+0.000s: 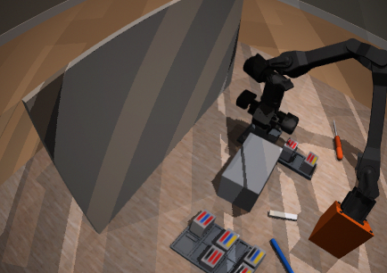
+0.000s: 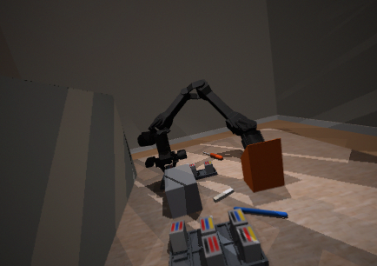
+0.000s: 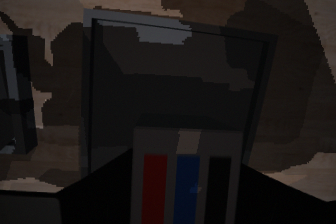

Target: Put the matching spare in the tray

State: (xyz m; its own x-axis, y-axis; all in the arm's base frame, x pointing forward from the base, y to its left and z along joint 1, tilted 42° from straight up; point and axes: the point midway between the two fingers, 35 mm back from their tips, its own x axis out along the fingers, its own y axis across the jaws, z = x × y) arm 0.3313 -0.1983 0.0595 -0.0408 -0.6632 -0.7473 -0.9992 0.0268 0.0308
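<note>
The grey spare is 30 mm above my gripper tip. The rest, counted from my gripper tip: dark tray: 20 mm below; dark rack: 100 mm behind, 390 mm to the left, 20 mm below; dark panel: 190 mm ahead, 190 mm to the left, 200 mm above.
</note>
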